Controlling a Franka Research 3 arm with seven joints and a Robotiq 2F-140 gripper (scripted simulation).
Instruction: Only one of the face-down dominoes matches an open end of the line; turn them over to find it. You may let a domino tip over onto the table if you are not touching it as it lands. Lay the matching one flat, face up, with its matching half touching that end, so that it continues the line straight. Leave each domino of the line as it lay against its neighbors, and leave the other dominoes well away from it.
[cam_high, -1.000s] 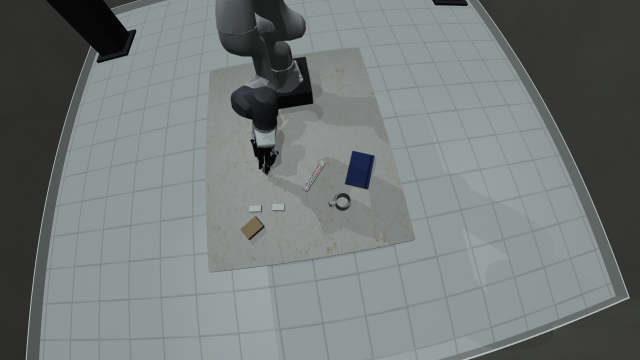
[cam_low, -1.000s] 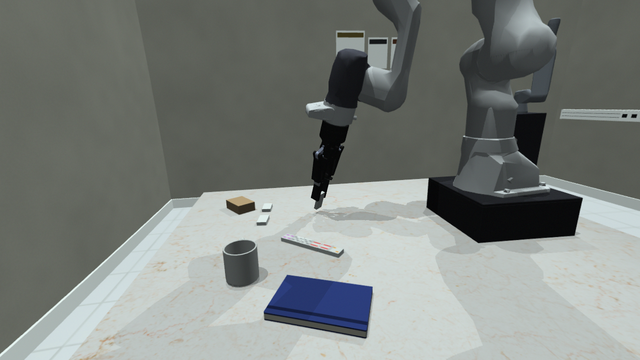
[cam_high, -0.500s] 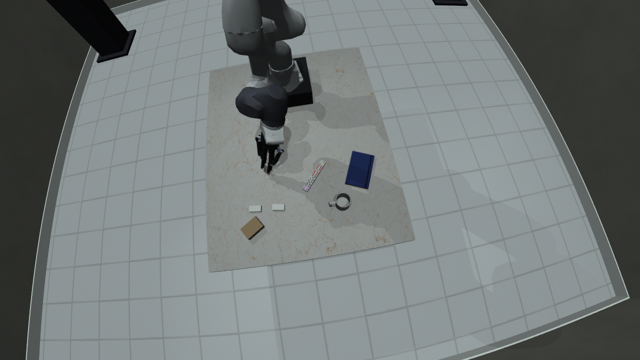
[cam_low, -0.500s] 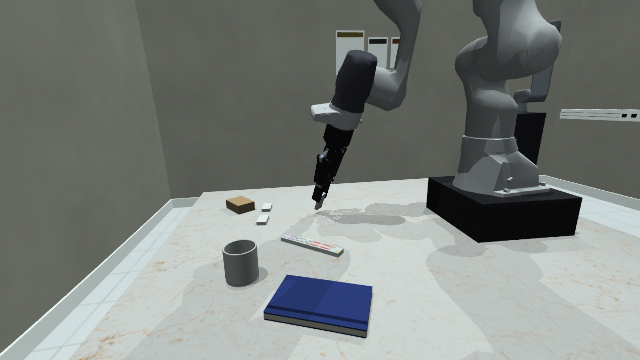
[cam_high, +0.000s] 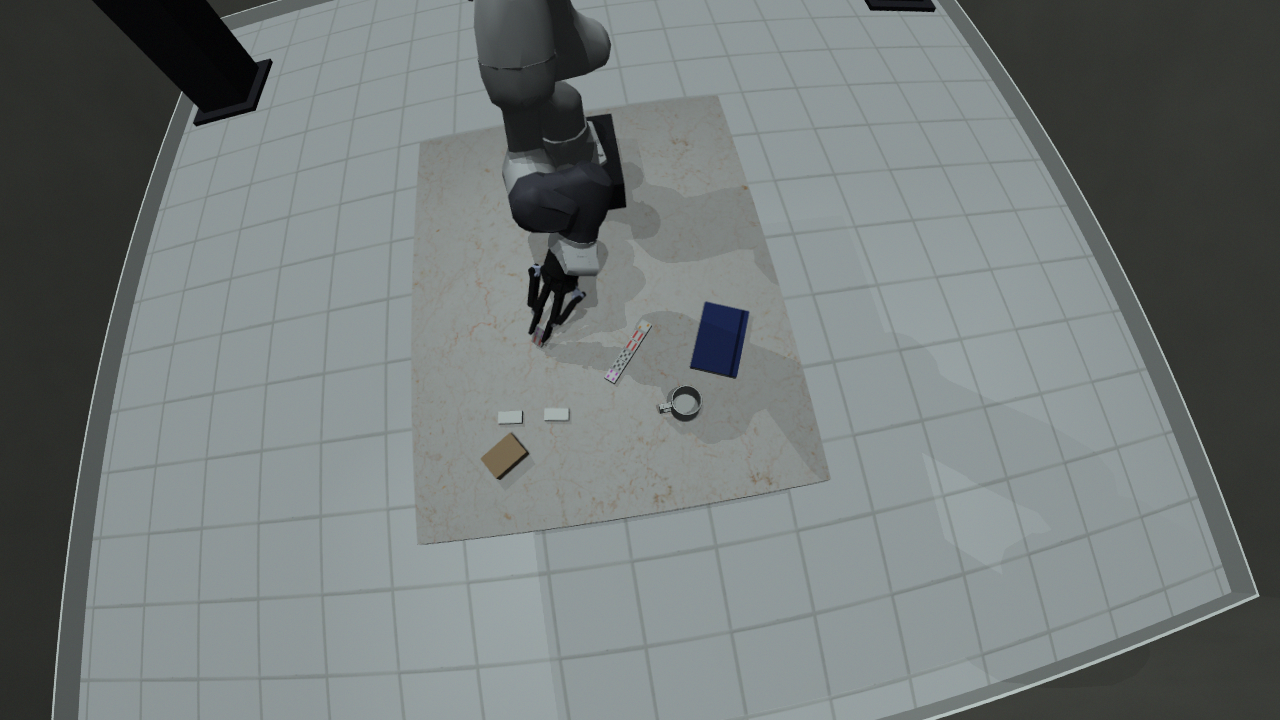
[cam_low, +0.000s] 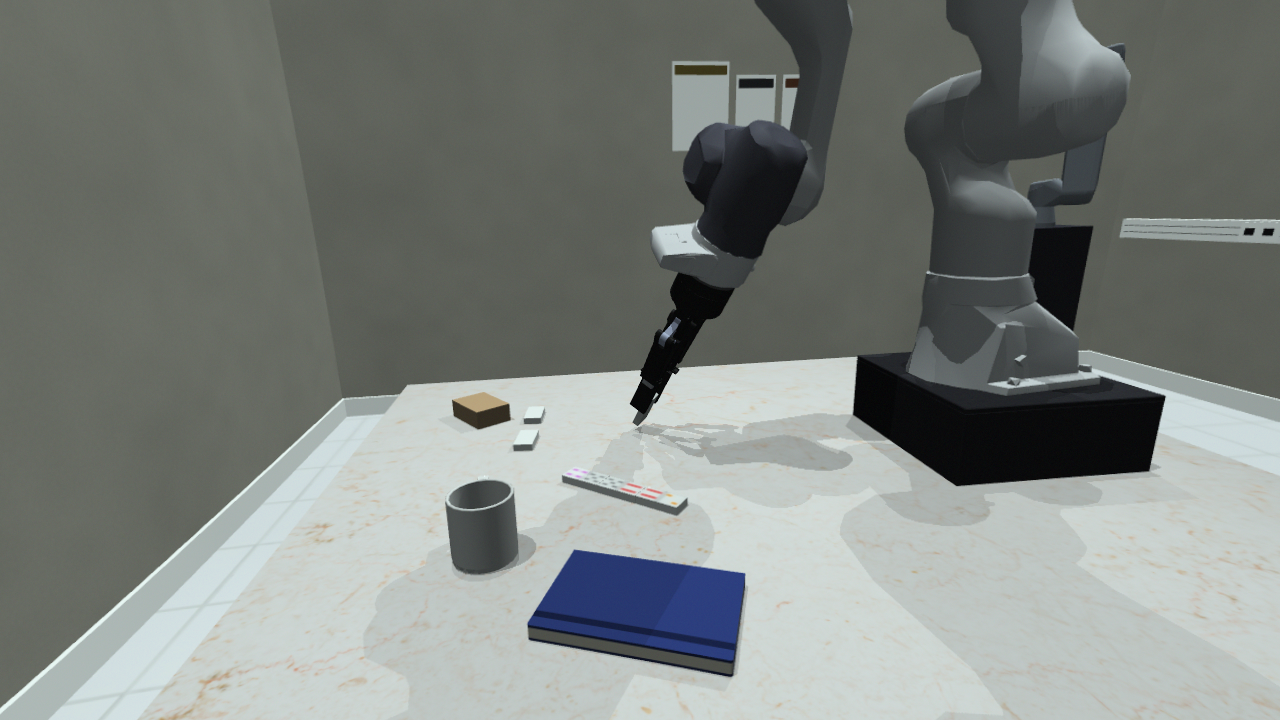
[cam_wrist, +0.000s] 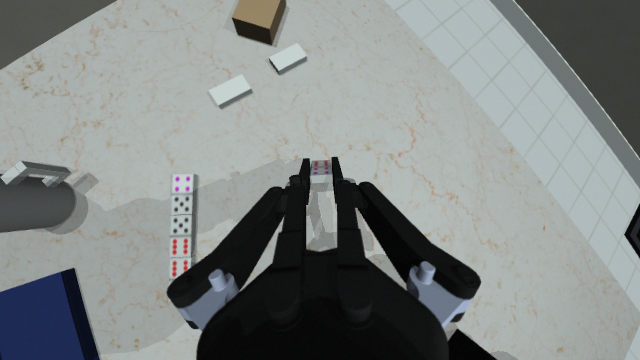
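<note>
Now: the white domino 10 mm ahead of my hand, 10 mm to the right of it and 40 mm below it. Round my hand: grey mug (210 mm ahead, 290 mm to the left, 40 mm below); then blue book (60 mm ahead, 400 mm to the left, 70 mm below); then brown block (270 mm ahead, 110 mm to the right, 60 mm below).
</note>
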